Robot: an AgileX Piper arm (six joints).
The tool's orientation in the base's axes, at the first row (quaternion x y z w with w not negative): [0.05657, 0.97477, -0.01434, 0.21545]
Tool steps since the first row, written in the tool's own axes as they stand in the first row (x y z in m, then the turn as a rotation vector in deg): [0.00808, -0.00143, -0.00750, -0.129, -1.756, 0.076]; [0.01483, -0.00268, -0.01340, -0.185, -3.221, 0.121]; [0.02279, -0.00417, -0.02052, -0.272, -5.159, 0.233]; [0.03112, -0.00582, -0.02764, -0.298, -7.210, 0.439]
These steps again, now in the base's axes. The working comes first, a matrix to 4 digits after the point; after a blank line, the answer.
The tool's axes in the first row as the columns of a matrix, in the base's axes (used below as rounded here):
[-0.9008, 0.1165, 0.4184]
[0.1041, 0.9932, -0.0523]
[-0.4217, -0.0036, -0.9068]

[-0.01058, -0.00019, 0.00340, -0.057, -1.761, -0.008]; [-0.01928, -0.00042, 0.00591, -0.158, -3.225, -0.020]; [-0.02960, -0.00070, 0.00901, -0.259, -5.164, -0.078]; [-0.04028, -0.00110, 0.01196, -0.388, -7.215, -0.246]
